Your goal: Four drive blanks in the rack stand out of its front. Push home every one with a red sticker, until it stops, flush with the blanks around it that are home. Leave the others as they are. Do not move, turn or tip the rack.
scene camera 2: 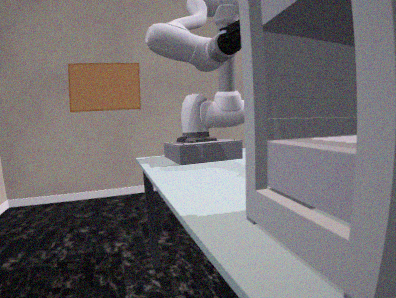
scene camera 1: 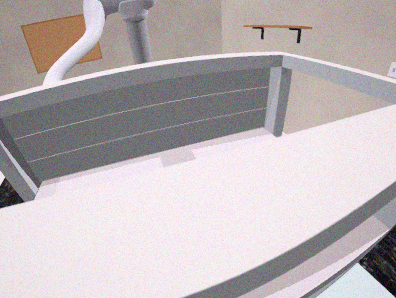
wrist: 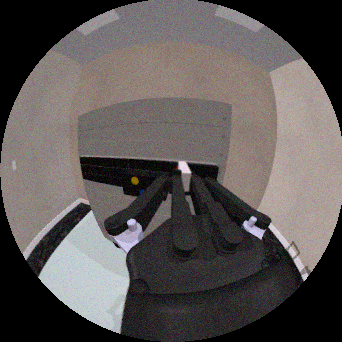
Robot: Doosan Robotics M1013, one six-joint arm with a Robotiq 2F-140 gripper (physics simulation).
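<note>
The grey rack [scene camera 1: 278, 100] [scene camera 2: 255, 115] [wrist: 155, 111] shows from behind in scene camera 1, at the right in scene camera 2, and from the front in the wrist view. A row of black blanks [wrist: 100, 169] crosses its front. A yellow sticker [wrist: 135, 180] and a blue sticker [wrist: 142, 191] show on blanks that stand out, left of my fingers. A small piece of a red sticker [wrist: 176, 168] shows right beside the fingertips; its blank is largely hidden by them. My gripper [wrist: 180, 167] is shut and empty, its tips in front of the row's right part. Whether they touch is unclear.
The pale table [scene camera 2: 200, 190] [wrist: 82, 265] bears the rack and the arm's grey base block [scene camera 2: 202, 152]. A rack post hides my fingertips in scene camera 2. A brown board [scene camera 1: 60, 45] [scene camera 2: 105, 87] and a shelf [scene camera 1: 277, 26] are on the walls.
</note>
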